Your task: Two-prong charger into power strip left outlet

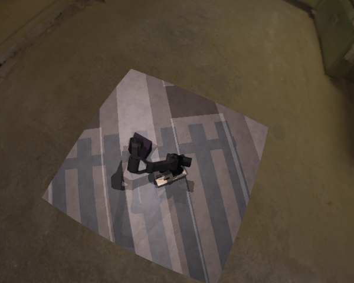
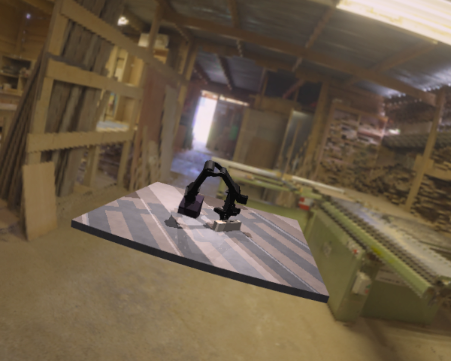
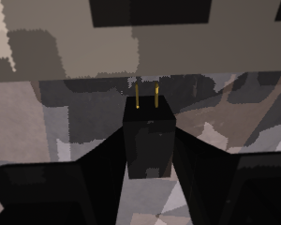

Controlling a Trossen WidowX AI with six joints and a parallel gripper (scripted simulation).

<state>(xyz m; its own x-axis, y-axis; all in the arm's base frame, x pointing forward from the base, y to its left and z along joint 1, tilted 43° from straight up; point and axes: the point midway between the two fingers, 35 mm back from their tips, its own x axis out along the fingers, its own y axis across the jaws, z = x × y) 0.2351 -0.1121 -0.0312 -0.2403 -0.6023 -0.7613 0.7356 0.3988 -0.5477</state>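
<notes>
Right now the black two-prong charger is 1 cm ahead of my gripper tip, 1 cm to the right of it and 1 cm above it.
</notes>
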